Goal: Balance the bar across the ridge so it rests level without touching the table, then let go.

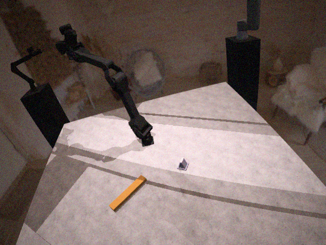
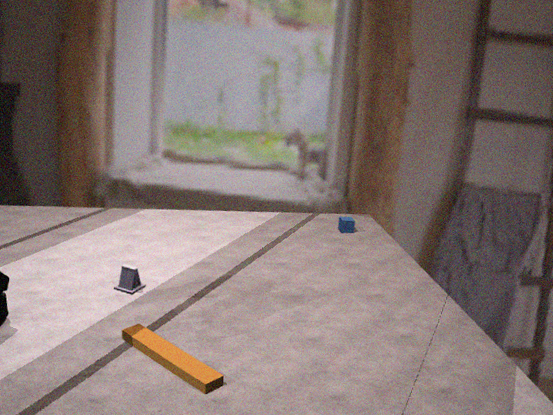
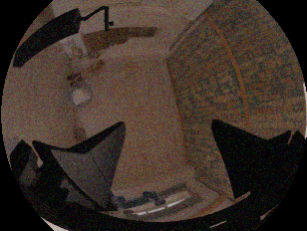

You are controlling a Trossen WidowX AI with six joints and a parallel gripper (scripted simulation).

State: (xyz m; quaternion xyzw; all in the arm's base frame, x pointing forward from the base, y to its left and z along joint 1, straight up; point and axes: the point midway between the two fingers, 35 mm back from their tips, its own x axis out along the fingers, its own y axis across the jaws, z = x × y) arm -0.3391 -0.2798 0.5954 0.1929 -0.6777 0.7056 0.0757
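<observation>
The bar is 680 mm ahead of my gripper tip, 600 mm below it and 170 mm to the left of it. Round my gripper tip: blue cube 1110 mm ahead, 790 mm to the left, 590 mm below.
</observation>
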